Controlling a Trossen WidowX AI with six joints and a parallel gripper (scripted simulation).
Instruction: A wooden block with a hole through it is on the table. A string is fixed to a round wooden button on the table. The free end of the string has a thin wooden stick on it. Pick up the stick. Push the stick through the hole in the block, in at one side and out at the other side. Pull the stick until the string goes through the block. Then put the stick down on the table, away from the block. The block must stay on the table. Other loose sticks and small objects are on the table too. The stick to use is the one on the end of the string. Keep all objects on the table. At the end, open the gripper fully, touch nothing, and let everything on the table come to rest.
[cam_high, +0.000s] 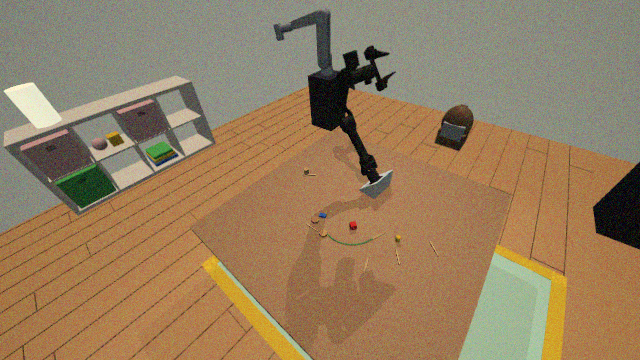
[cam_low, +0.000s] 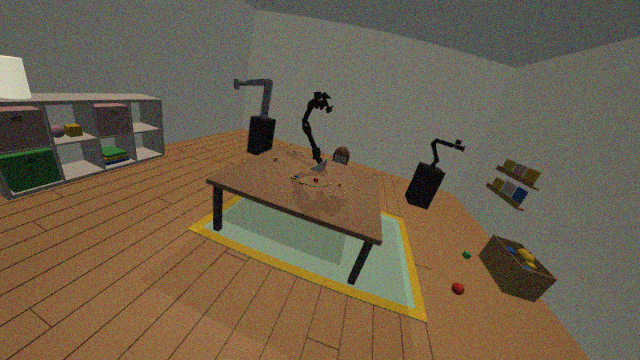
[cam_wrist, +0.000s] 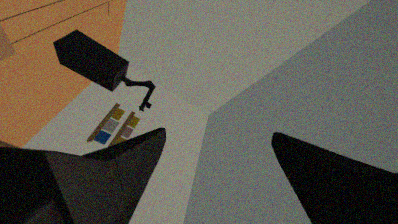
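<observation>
Now: the red block 67 cm below my gripper tip, 42 cm ahead of it and 9 cm to the left of it. Round my gripper tip: yellow-topped peg: 67 cm below, 35 cm ahead, 31 cm to the left; then blue piece: 68 cm below, 45 cm ahead, 8 cm to the right; then thin wooden stick: 68 cm below, 40 cm ahead, 21 cm to the left.
</observation>
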